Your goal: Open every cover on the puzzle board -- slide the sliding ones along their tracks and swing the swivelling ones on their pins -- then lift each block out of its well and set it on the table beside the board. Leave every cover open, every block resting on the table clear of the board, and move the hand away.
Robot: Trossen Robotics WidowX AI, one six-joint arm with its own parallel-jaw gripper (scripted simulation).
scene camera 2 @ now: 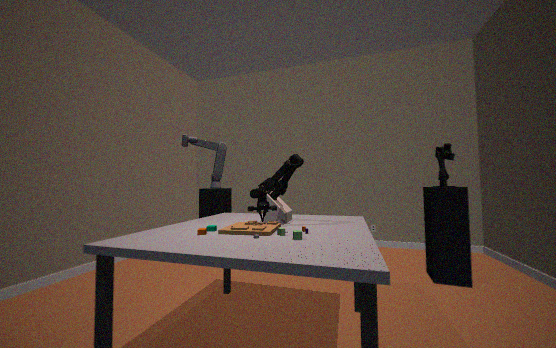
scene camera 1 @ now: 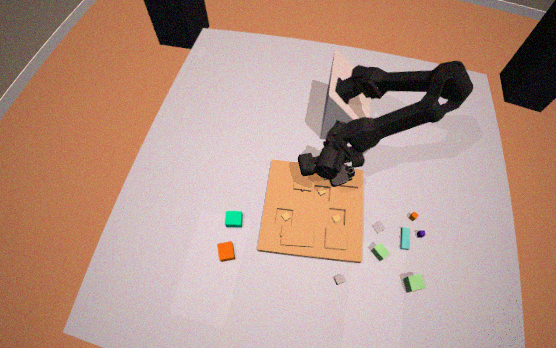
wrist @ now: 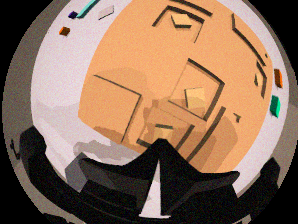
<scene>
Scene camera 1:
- my gripper: 327, 173
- tan puzzle board: 307, 209
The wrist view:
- my gripper: 161, 142
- tan puzzle board: 145, 53
</scene>
